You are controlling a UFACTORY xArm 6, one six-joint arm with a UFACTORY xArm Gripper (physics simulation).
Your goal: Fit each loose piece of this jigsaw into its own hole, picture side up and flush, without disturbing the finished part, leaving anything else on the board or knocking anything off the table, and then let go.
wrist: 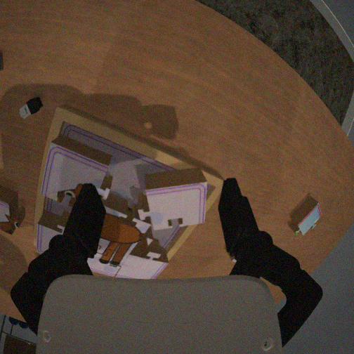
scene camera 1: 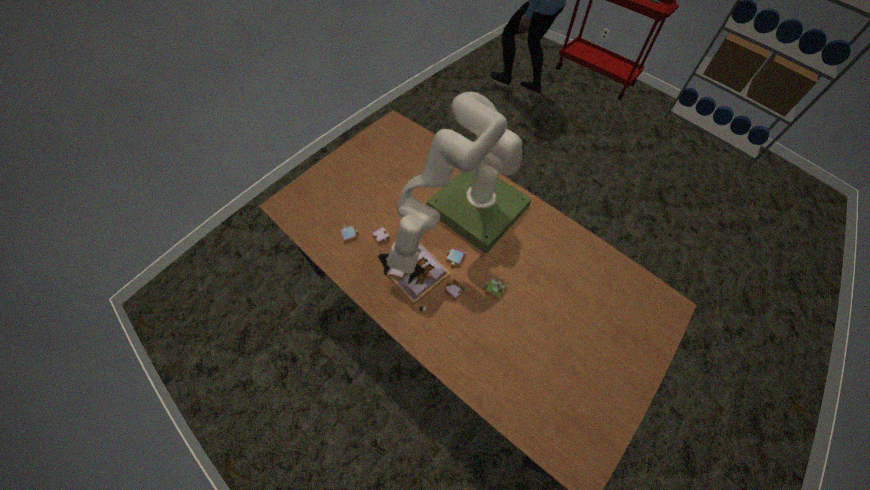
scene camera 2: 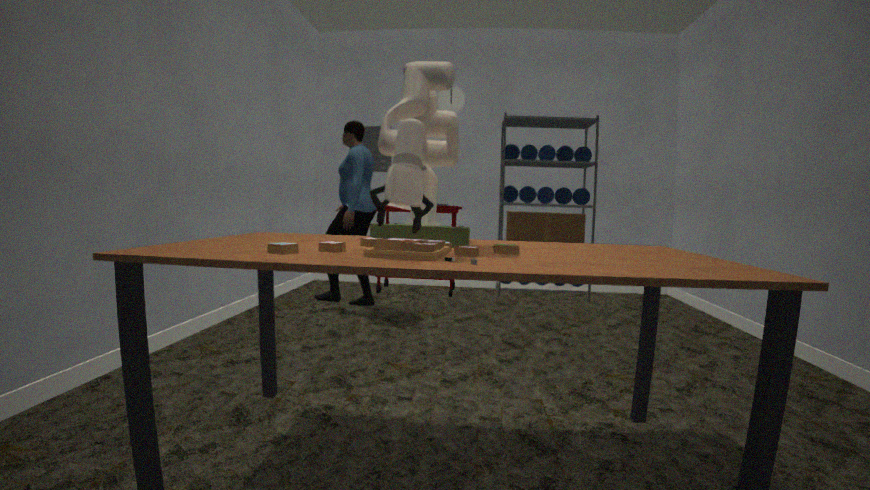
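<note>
The board (scene camera 1: 414, 298) (scene camera 2: 401, 255) (wrist: 115, 135) is a shallow wooden tray holding part of a jigsaw. My gripper (scene camera 1: 398, 272) (scene camera 2: 398, 226) (wrist: 158, 195) is open and empty above it. In the wrist view, a pale purple-lined corner piece (wrist: 177, 200) lies between the fingers' lines, turned askew to the board's corner. Another edge piece (wrist: 75, 167) lines up with the rim. Loose pieces on the table are a blue one (scene camera 1: 348, 233) (scene camera 2: 283, 248) (wrist: 310, 219), a pink one (scene camera 1: 380, 234) (scene camera 2: 331, 246), another blue one (scene camera 1: 455, 256), a purple-brown one (scene camera 1: 453, 289) and a green one (scene camera 1: 494, 287).
A small black-and-white item (scene camera 1: 422, 308) (scene camera 2: 448, 259) (wrist: 31, 107) and a small grey one (scene camera 1: 427, 326) (scene camera 2: 473, 261) lie near the board, by the table's edge. The green base (scene camera 1: 480, 228) stands behind. A person (scene camera 1: 535, 36) (scene camera 2: 356, 182) is beyond the table.
</note>
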